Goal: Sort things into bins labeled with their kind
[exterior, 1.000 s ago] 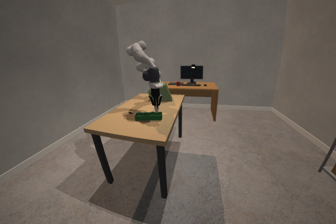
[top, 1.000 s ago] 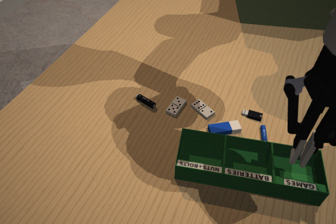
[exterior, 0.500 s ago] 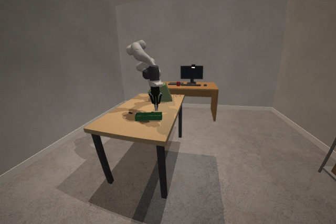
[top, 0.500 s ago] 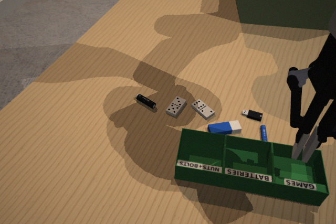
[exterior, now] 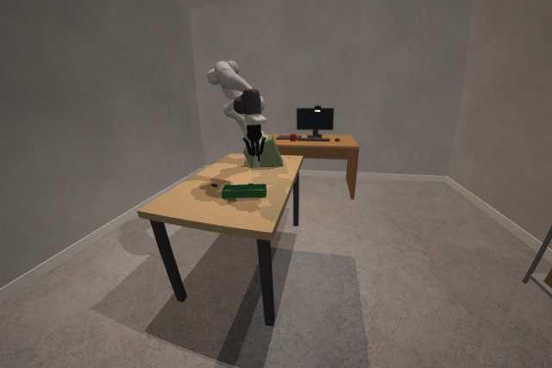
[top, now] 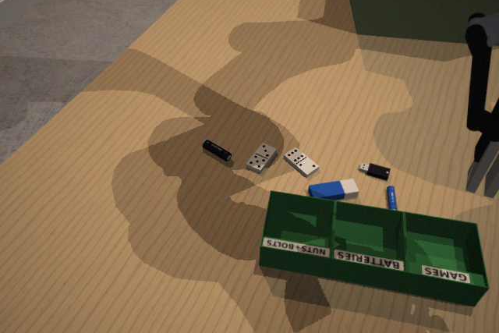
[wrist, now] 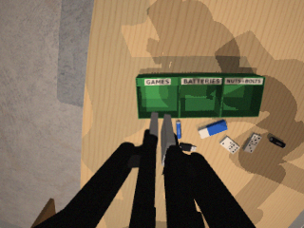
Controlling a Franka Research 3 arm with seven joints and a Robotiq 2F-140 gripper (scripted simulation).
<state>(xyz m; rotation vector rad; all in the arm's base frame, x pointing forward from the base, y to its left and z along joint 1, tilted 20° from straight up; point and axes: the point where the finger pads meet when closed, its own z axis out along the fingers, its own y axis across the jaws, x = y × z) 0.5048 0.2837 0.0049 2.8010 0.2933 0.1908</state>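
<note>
My gripper is now 33 cm to the left of the black battery, 20 cm above it and 1 cm past it. Also, from my hand: blue battery (20 cm below, 7 cm to the right, 7 cm behind); black USB stick (20 cm below, 12 cm to the right, 11 cm behind); eraser (20 cm below, 14 cm to the right, 4 cm behind).
</note>
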